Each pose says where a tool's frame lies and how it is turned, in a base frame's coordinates. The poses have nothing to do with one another.
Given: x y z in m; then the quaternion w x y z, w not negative.
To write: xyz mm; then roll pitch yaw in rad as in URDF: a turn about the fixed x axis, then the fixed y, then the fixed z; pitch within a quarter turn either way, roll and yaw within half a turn. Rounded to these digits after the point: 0 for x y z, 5 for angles.
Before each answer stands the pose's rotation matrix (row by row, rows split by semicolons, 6 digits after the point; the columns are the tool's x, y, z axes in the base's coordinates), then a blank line. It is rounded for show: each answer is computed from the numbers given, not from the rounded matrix.
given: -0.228 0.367 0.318 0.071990 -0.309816 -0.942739 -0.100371
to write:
-0.797663 0.598603 -0.073543; 0.569700 0.787879 0.233855; 0.197929 0.144640 -0.969486

-228 367 318 2.99349 -0.19924 2.52139
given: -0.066 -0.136 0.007 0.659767 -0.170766 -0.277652 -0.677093
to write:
-0.071092 0.988275 -0.135122; -0.798621 0.024767 0.601325; 0.597621 0.150661 0.787496

-66 -136 7 0.18903 -0.64053 -1.65958
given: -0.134 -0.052 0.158 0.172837 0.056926 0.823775 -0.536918
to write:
-0.933774 0.279387 0.223629; -0.091810 0.416957 -0.904278; -0.345887 -0.864922 -0.363692

-134 -52 158 -1.96884 0.35318 -3.04359
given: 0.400 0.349 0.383 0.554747 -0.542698 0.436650 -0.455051
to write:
0.204531 0.030938 0.978371; -0.978815 -0.003185 0.204724; 0.009450 -0.999516 0.029631

400 349 383 -1.54116 -0.00945 -1.36480
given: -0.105 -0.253 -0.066 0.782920 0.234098 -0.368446 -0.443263
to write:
0.335531 0.521574 -0.784461; -0.866584 0.497432 -0.039923; 0.369393 0.693197 0.618891

-105 -253 -66 0.84197 -0.37836 -1.20138
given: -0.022 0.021 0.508 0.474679 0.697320 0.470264 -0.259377
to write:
0.423151 0.902091 0.084711; 0.409607 -0.107063 -0.905958; -0.808186 0.418055 -0.414807

-22 21 508 2.35229 0.94107 0.76914
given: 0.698 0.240 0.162 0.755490 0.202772 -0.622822 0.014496
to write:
0.223764 -0.274485 -0.935194; -0.230679 0.917347 -0.324442; 0.946951 0.288328 0.141952

698 240 162 1.11331 -1.24361 -0.80061
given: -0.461 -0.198 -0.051 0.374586 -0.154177 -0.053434 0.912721
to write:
-0.671830 -0.667308 -0.321472; 0.700262 -0.713660 0.017964; -0.241410 -0.213046 0.946749

-461 -198 -51 -0.22134 0.24382 2.33548
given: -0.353 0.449 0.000 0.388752 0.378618 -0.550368 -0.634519
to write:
-0.411040 0.076583 -0.908395; -0.910100 -0.091933 0.404061; -0.052567 0.992816 0.107486

-353 449 0 1.46295 0.05259 -1.99502
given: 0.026 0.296 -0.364 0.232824 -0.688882 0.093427 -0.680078
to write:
0.057531 0.187957 0.980491; -0.445397 -0.874129 0.193701; 0.893483 -0.447852 0.033426

26 296 -364 -1.49630 -1.10504 -1.44234
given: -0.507 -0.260 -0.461 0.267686 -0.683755 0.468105 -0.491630
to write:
0.078354 -0.376934 0.922920; -0.903344 -0.418443 -0.094206; 0.421699 -0.826333 -0.373288

-507 -260 -461 -1.99510 -0.43532 -1.48427
